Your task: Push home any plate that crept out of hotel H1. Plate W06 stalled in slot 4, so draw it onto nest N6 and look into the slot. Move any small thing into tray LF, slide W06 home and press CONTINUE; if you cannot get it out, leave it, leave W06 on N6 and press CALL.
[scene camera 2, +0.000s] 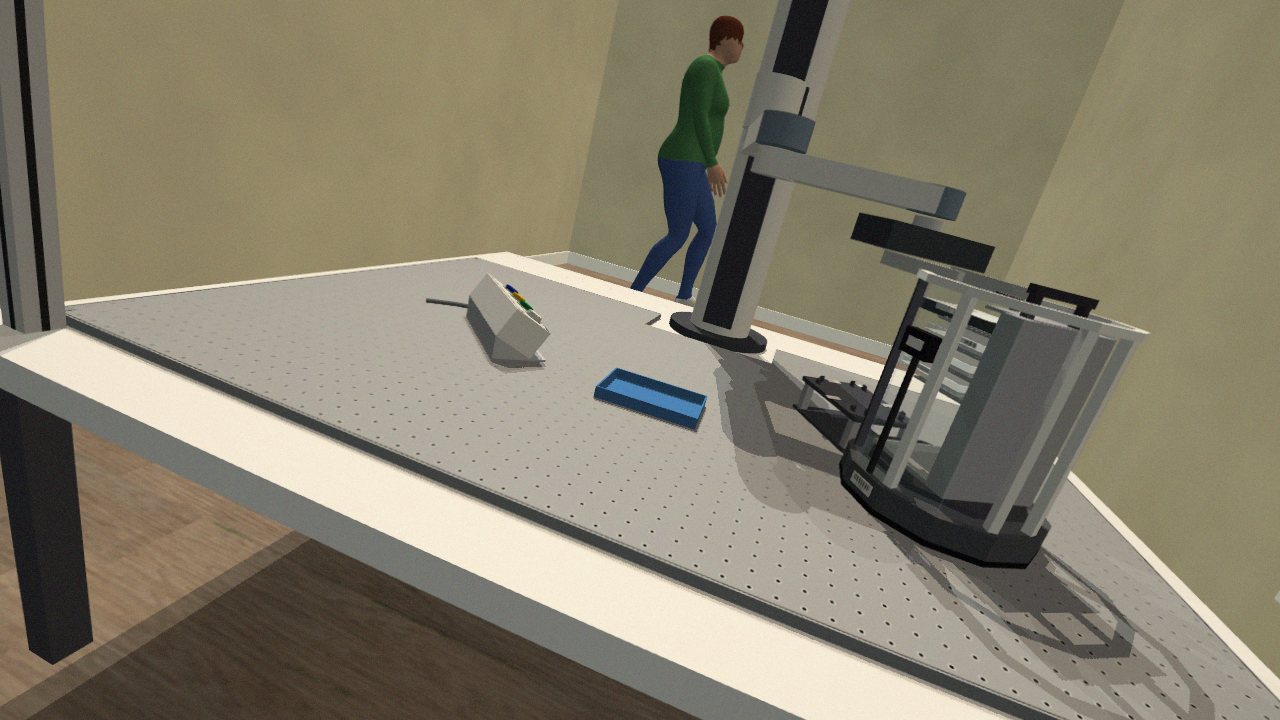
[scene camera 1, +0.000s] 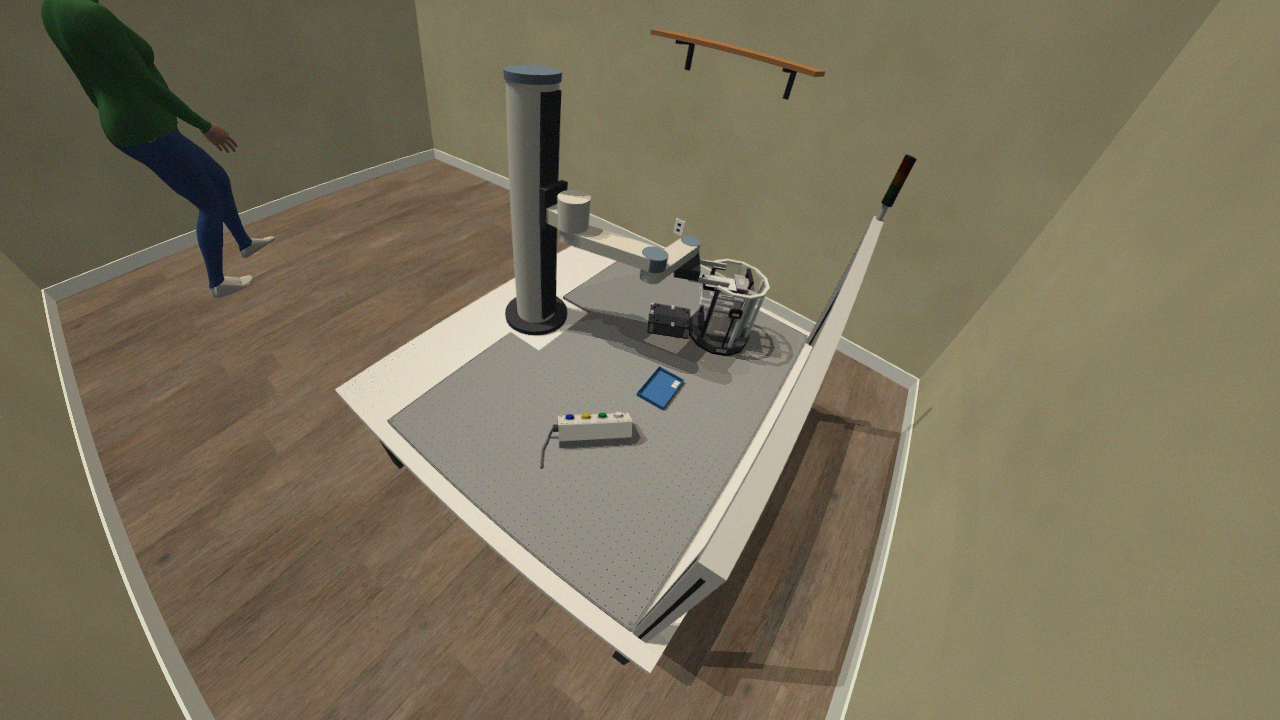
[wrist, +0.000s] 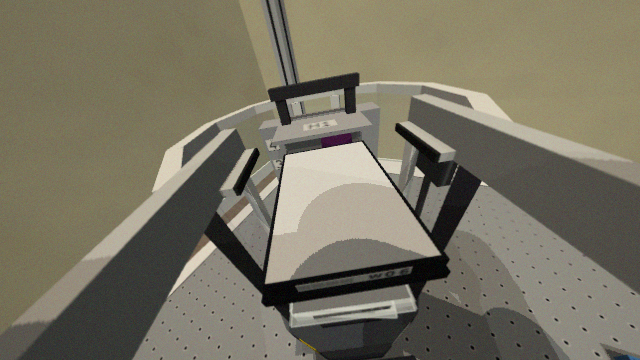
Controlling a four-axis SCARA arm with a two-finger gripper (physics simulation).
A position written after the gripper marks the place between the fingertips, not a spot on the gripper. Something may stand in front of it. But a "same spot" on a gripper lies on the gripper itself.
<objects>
gripper: scene camera 2; scene camera 1; wrist 324, 127
same spot on gripper: [scene camera 2: 909, 264] = [scene camera 1: 705, 281]
same spot on round plate rack: [scene camera 2: 985, 403] = [wrist: 377, 159]
</objects>
